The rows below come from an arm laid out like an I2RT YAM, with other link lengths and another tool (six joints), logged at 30 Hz.
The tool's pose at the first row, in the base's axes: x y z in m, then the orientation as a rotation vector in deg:
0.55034, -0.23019, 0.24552, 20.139, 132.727, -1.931
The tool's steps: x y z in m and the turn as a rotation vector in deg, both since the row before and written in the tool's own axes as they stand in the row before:
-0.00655, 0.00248, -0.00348, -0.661, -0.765, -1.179
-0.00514, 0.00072, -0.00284, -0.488, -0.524, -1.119
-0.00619, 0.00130, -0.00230, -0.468, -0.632, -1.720
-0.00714, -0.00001, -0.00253, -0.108, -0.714, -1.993
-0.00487, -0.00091, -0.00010, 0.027, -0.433, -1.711
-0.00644, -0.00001, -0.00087, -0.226, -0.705, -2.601
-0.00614, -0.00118, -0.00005, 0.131, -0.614, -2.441
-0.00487, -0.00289, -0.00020, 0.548, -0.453, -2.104
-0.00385, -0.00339, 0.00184, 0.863, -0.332, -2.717
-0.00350, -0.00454, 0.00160, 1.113, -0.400, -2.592
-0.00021, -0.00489, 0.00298, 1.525, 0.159, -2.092
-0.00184, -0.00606, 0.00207, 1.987, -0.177, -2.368
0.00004, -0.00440, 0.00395, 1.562, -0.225, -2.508
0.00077, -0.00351, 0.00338, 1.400, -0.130, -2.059
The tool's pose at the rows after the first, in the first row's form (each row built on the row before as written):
0.55286, -0.22893, 0.25282, 18.374, 132.140, -1.876
0.55437, -0.22901, 0.25854, 16.794, 131.777, -1.954
0.55704, -0.22871, 0.26471, 14.531, 131.380, -2.372
0.55984, -0.22965, 0.27169, 12.143, 130.920, -3.349
0.56277, -0.23119, 0.27538, 10.174, 130.679, -4.303
0.56629, -0.23177, 0.28081, 7.045, 130.220, -5.446
0.57007, -0.23329, 0.28555, 4.301, 129.778, -6.900
0.57277, -0.23621, 0.28959, 2.178, 129.414, -8.639
0.57637, -0.23971, 0.29171, -0.457, 129.128, -11.056
0.57956, -0.24416, 0.29404, -2.822, 128.681, -13.676
0.58177, -0.24939, 0.29328, -4.343, 128.666, -16.526
0.58427, -0.25537, 0.29481, -5.973, 128.186, -20.006
0.58709, -0.26044, 0.29365, -7.991, 127.672, -23.073
0.58907, -0.26474, 0.29226, -9.574, 127.223, -25.723

